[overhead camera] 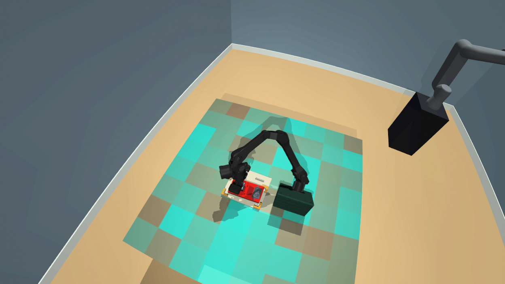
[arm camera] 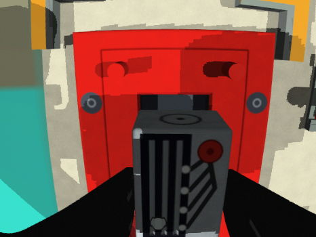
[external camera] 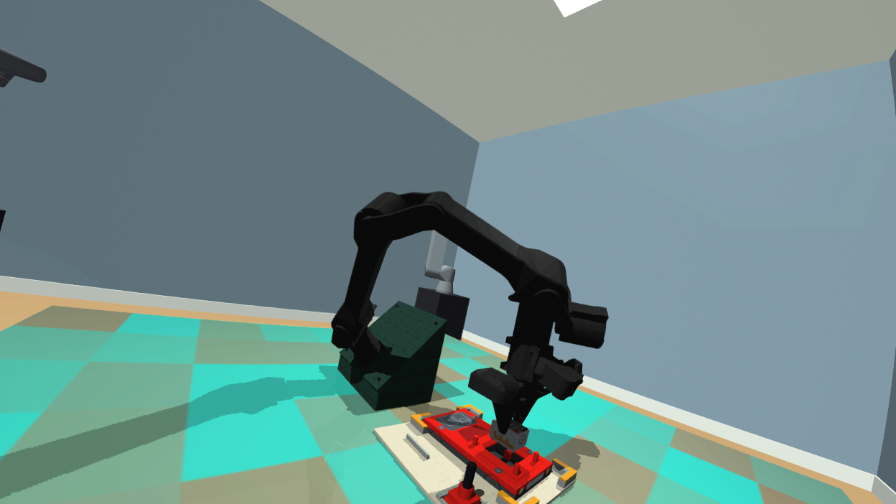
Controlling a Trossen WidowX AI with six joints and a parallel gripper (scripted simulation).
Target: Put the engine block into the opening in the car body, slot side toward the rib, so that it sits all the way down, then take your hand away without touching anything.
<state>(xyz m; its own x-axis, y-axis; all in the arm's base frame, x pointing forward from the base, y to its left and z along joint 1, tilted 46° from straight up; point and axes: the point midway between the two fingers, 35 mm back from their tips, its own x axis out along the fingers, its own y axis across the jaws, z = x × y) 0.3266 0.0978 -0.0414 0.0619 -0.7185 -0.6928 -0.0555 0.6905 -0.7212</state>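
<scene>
Now: the engine block 10 mm below my gripper tip.
</scene>
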